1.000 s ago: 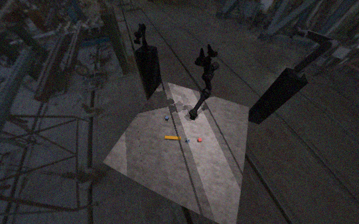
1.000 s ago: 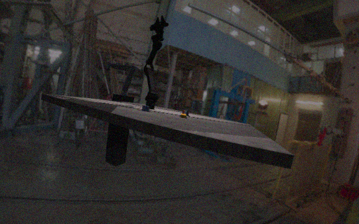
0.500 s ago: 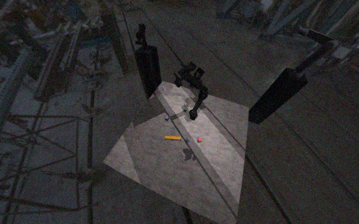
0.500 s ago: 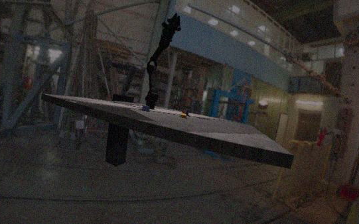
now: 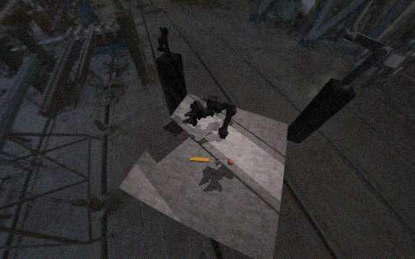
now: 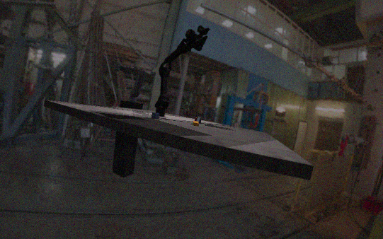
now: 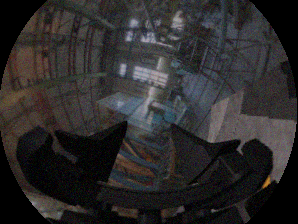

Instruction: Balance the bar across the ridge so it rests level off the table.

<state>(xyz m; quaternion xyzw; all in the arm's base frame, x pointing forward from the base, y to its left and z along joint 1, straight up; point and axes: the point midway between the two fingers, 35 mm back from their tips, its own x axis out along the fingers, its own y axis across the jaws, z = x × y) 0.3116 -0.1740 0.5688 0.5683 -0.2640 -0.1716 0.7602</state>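
Right now my gripper tip is 570 mm above the bar and 80 mm to the right of it. From my gripper tip the other things lie so: small blue block: 560 mm below, 200 mm behind, 90 mm to the right; then small red block: 560 mm below, 360 mm to the left, 90 mm behind.
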